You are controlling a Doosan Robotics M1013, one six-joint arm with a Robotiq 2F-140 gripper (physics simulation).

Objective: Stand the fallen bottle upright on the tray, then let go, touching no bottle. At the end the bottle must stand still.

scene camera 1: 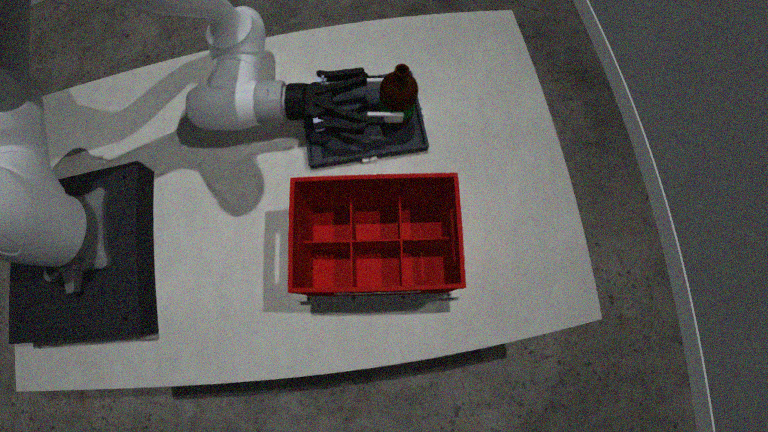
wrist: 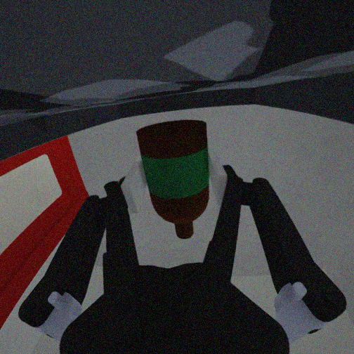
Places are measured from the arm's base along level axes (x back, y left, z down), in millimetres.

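Where they show: arm's base, origin of the base link: [scene camera 1: 77, 235].
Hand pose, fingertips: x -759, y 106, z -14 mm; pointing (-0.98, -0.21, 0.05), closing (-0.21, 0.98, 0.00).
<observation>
Things, the pixels of their top centre, and the offset from my fingertips. "spot": a spot on its surface instead. Level surfaces: height alone.
- bottle, middle of its top: [scene camera 1: 400, 69] dx +7, dy +1, dz -110 mm
- dark tray, surface spot: [scene camera 1: 343, 160] spot: dx +141, dy -77, dz +60 mm
- red crate, surface spot: [scene camera 1: 461, 236] spot: dx -14, dy -306, dz -92 mm
- pale table, its level: dz +84 mm
The bottle [scene camera 1: 398, 91] [wrist: 175, 175], dark brown with a green label band, is between the fingers of my gripper [scene camera 1: 393, 98] [wrist: 175, 162]. My gripper reaches in sideways from the left in the scene view and is shut on the bottle's body. The bottle's neck points up, and it looks upright or nearly so. It is over the right part of the dark tray [scene camera 1: 343, 160]. Its base is hidden in the scene view, so I cannot tell whether it touches the tray.
A red crate [scene camera 1: 461, 236] [wrist: 75, 180] with several compartments stands beside the tray, on its near side in the scene view. A black block [scene camera 1: 146, 241] stands at the left of the pale table [scene camera 1: 510, 214], beneath part of the arm.
</observation>
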